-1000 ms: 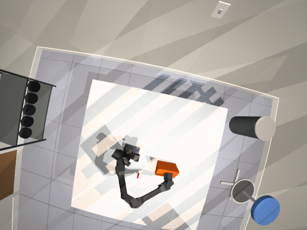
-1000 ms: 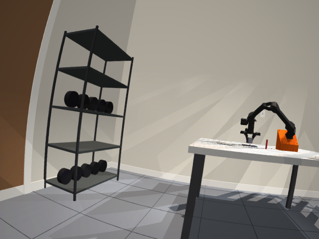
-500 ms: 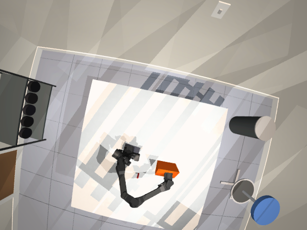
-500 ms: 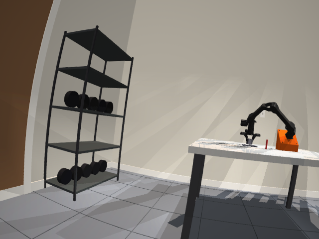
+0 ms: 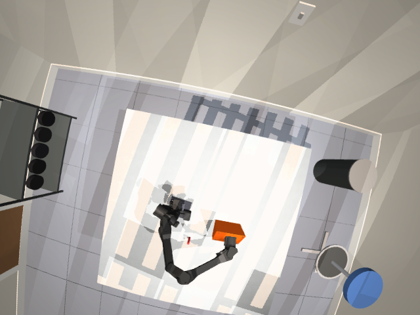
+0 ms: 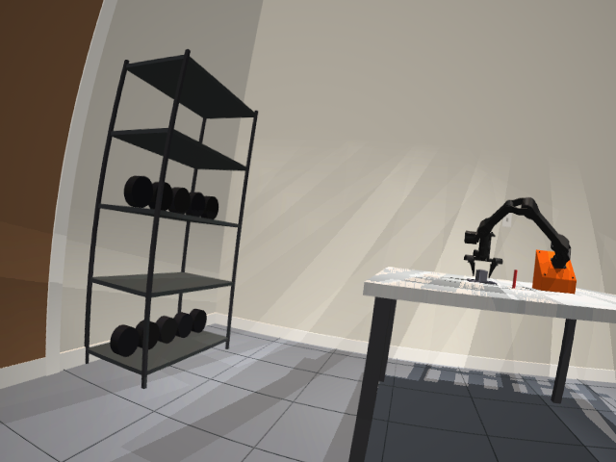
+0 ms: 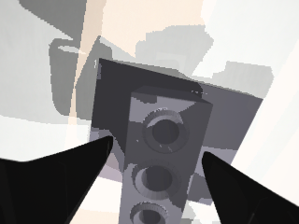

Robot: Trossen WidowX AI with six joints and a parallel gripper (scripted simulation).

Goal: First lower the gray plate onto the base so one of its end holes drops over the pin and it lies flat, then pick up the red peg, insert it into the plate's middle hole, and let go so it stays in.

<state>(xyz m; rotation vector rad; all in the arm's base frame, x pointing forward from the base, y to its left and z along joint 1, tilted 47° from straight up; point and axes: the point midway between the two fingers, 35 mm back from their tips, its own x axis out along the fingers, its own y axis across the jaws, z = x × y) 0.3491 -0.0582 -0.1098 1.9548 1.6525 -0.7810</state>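
Right now the gray plate is 2 cm above my gripper tip. The rest, counted from my gripper tip: darker base 2 cm to the left, 2 cm below; red peg 20 cm to the left, 9 cm behind, 2 cm above.
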